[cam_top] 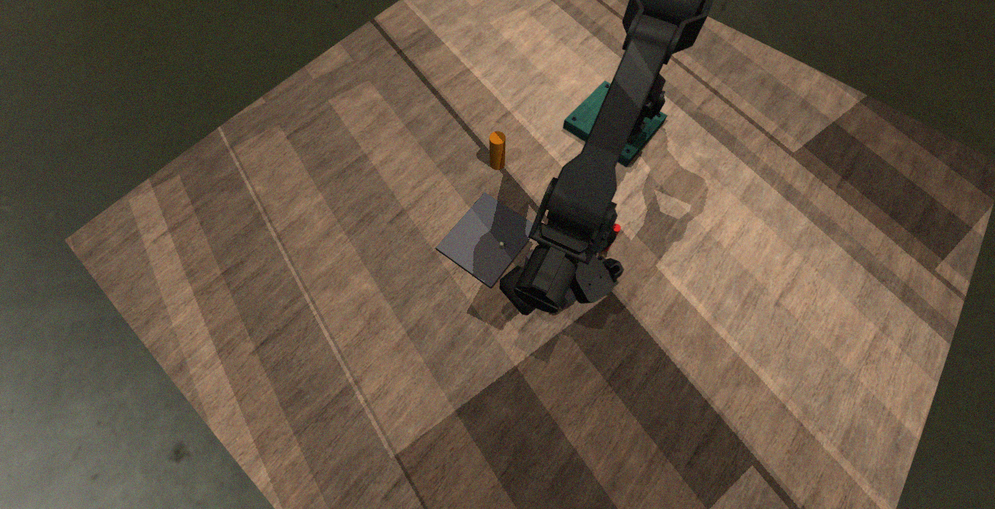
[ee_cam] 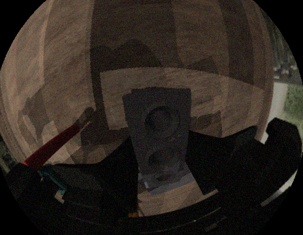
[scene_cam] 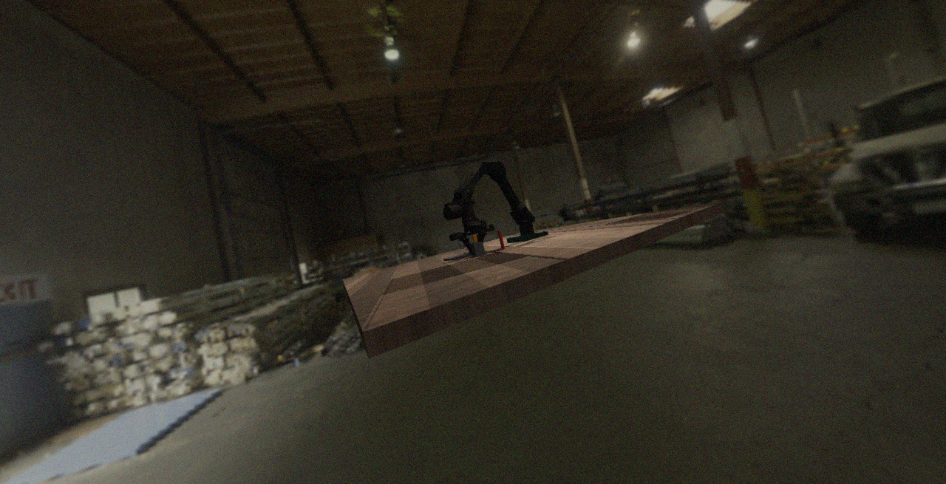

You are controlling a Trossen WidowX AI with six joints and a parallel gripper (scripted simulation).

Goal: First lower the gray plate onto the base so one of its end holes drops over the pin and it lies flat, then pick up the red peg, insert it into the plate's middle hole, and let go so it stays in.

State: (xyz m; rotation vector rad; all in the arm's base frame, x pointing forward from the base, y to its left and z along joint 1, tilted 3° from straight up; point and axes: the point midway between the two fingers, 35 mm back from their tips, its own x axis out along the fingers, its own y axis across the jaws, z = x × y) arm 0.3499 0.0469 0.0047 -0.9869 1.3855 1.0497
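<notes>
My gripper tip is 12 cm to the left of the gray base. Also, from my gripper tip: red peg 11 cm behind, 5 cm to the left, 3 cm above; gray plate 3 cm above; orange cylinder 14 cm behind, 21 cm to the right, 3 cm above.
</notes>
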